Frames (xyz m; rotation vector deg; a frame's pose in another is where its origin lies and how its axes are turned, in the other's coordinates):
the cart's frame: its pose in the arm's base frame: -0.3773 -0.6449 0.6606 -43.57 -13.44 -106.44
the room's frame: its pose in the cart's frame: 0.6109 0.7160 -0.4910 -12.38 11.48 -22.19
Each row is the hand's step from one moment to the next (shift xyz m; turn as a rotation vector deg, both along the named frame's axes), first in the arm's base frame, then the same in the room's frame.
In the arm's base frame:
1: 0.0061 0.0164 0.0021 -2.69 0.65 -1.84
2: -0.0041 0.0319 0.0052 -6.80 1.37 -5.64
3: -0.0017 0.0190 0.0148 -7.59 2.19 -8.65
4: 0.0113 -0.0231 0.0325 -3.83 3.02 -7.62
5: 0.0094 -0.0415 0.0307 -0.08 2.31 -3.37
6: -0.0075 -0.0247 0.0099 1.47 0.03 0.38
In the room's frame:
1: -0.0126 -0.0090 0.0083 0.35 -1.91 -2.70
2: -0.0141 -0.0277 0.0096 0.57 -4.48 -7.72
3: -0.0030 -0.0178 0.0160 -0.94 -5.15 -10.48
4: 0.0232 0.0199 0.0279 -3.26 -3.58 -7.64
5: 0.0346 0.0331 0.0214 -3.03 -1.32 -2.40
6: 0.0245 0.0127 -0.0006 -0.74 0.84 1.02

